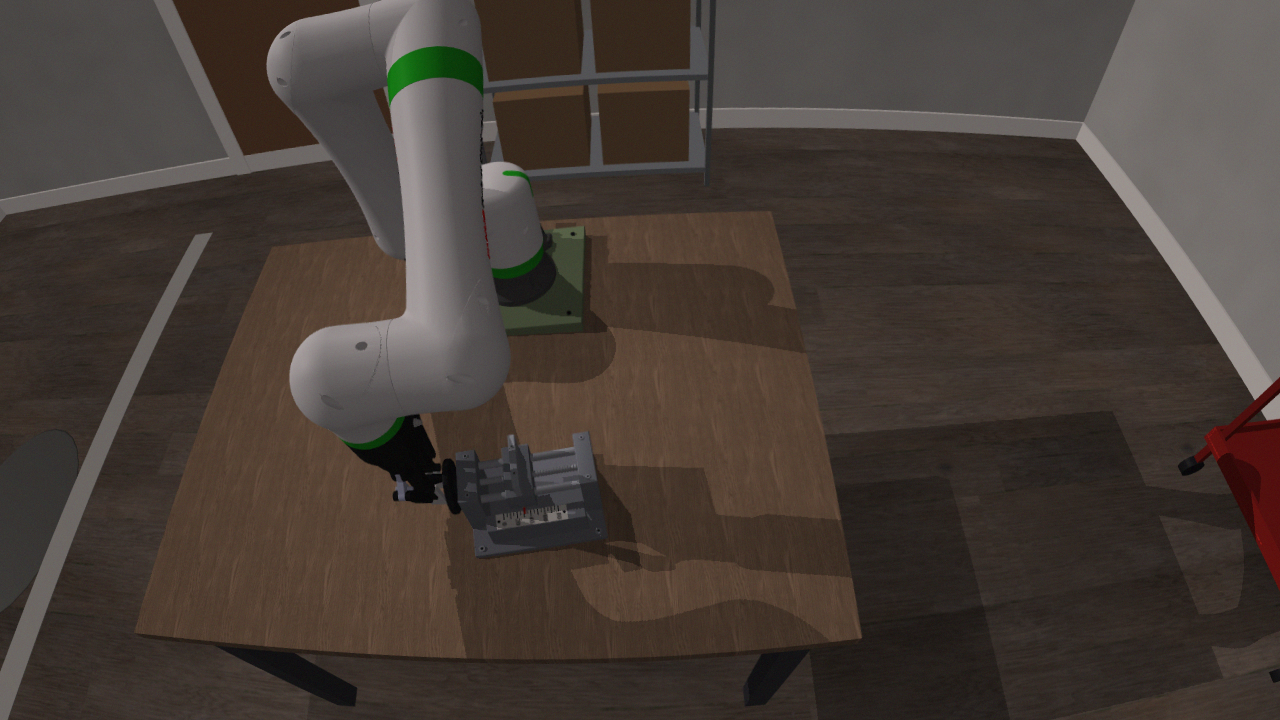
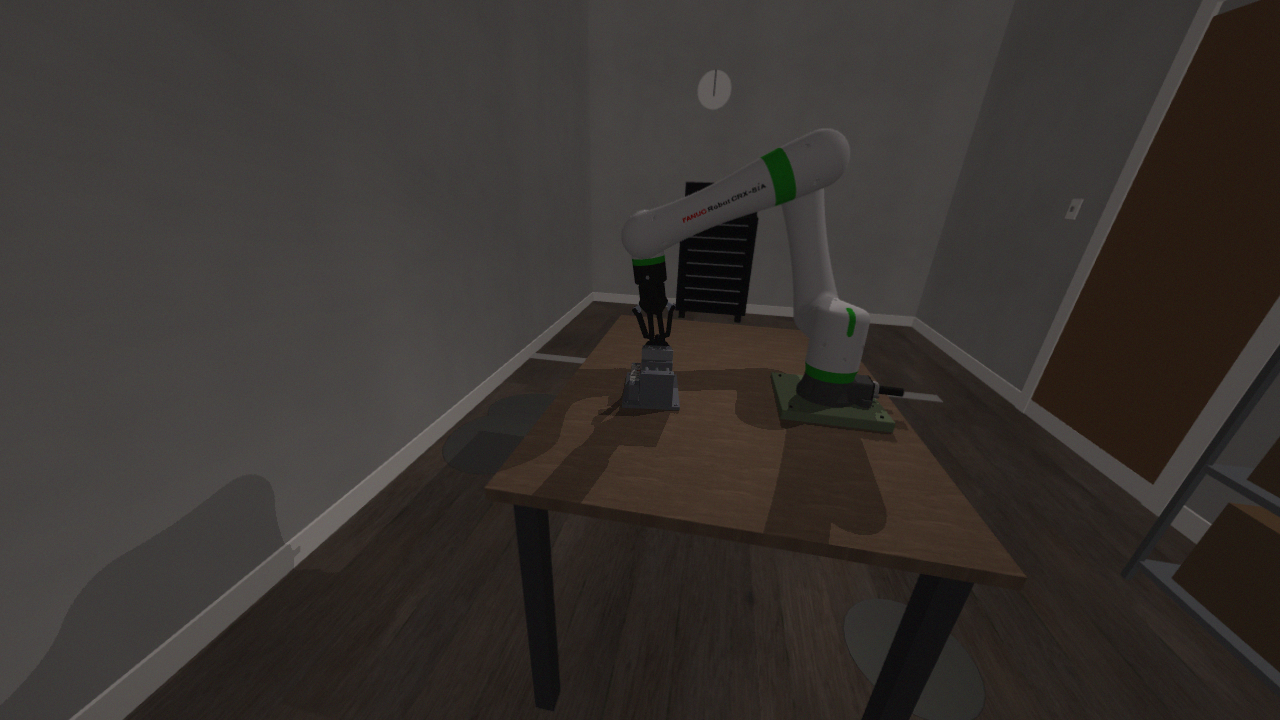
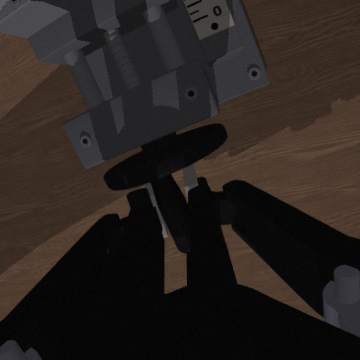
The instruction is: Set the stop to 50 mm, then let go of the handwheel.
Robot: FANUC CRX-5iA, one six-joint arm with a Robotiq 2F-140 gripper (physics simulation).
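Places are measured from the arm's base along level axes (x left, y back, z up), in centimetres.
Where they show: gripper, fingertip midpoint: (image 1: 440, 493) (image 3: 174, 179); arm's base at its link origin: (image 1: 518, 277) (image 2: 824, 394).
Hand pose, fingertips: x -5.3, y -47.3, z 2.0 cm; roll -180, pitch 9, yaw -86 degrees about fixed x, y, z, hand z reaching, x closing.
Each offset is from my fingertips to the top centre of the thing. "spot": to the spot under its first point. Level surfaces: height alone.
The grey stop unit {dx +14.2, dy +0.8, dz +6.1 cm} (image 1: 586, 532) (image 2: 656, 389) (image 3: 235, 90) sits on the table. Its stop, a grey block {dx +12.9, dy +1.3, dz +8.4 cm} (image 1: 516, 470) on rods and a screw, stands between two end plates. A white scale {spot: dx +17.1, dy -3.8, dz +1.6 cm} (image 1: 546, 517) (image 3: 200, 25) runs along the front; a small red mark {spot: dx +13.8, dy -3.2, dz +1.7 cm} (image 1: 524, 512) shows at it, but the reading is too small to tell. The black handwheel {spot: dx +3.7, dy -2.0, dz +6.6 cm} (image 1: 450, 486) (image 3: 200, 145) is at the unit's left end. My gripper (image 1: 438, 497) (image 3: 174, 179) is shut on the handwheel's crank handle {dx +0.0, dy -1.0, dz +7.2 cm} (image 3: 175, 215), which sticks out between the fingertips. The fingers hide part of the handle.
The wooden table {dz -4.0 cm} (image 1: 716, 402) (image 2: 716, 465) carries my arm's green base plate (image 1: 572, 286) (image 2: 787, 407) behind the unit. A shelf rack (image 1: 708, 116) with boxes stands behind the table. A red object (image 1: 1253, 474) stands at the right, and a black cabinet (image 2: 716, 268) is at the far wall.
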